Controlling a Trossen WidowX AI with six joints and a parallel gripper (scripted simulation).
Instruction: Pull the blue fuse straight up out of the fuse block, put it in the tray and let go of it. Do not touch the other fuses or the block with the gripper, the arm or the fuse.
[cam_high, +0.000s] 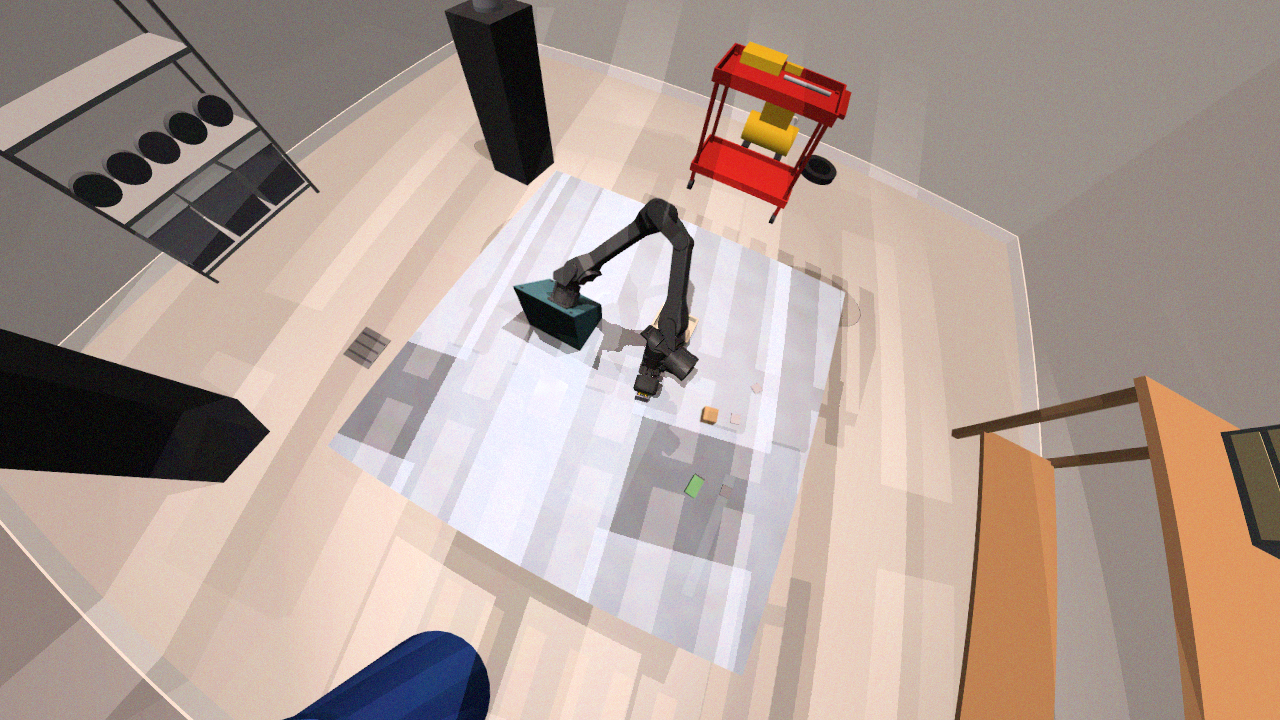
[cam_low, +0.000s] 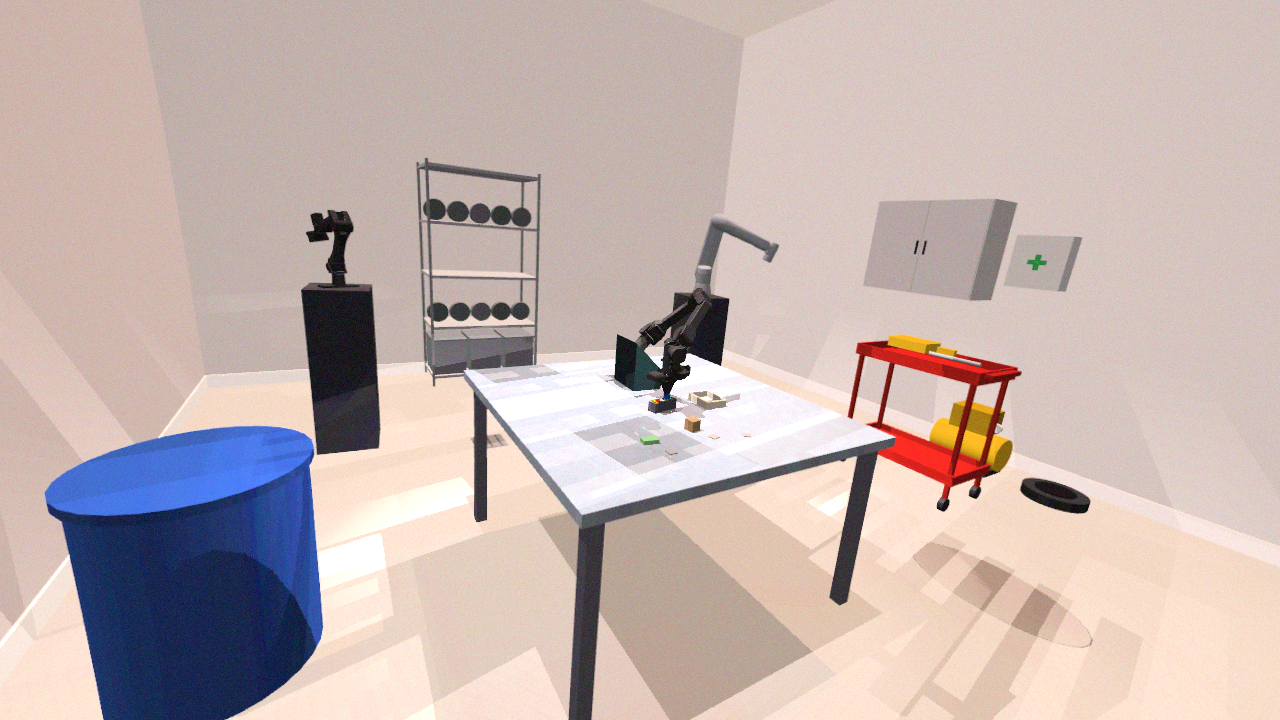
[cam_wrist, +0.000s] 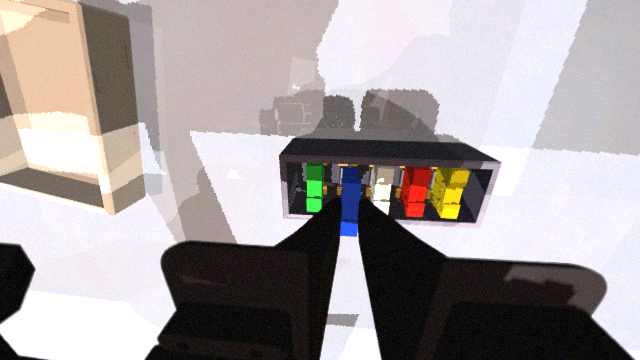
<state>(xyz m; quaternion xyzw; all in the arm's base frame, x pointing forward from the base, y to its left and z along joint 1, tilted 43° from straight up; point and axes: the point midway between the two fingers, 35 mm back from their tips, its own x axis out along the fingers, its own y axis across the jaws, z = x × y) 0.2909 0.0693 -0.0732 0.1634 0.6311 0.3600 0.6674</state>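
My gripper tip is 10 mm past the green fuse, 20 mm to the right of it and 30 mm above it. Round my gripper tip: red fuse: 10 mm ahead, 40 mm to the right, 30 mm below; blue fuse: 10 mm below; yellow fuse: 20 mm ahead, 60 mm to the right, 30 mm below.
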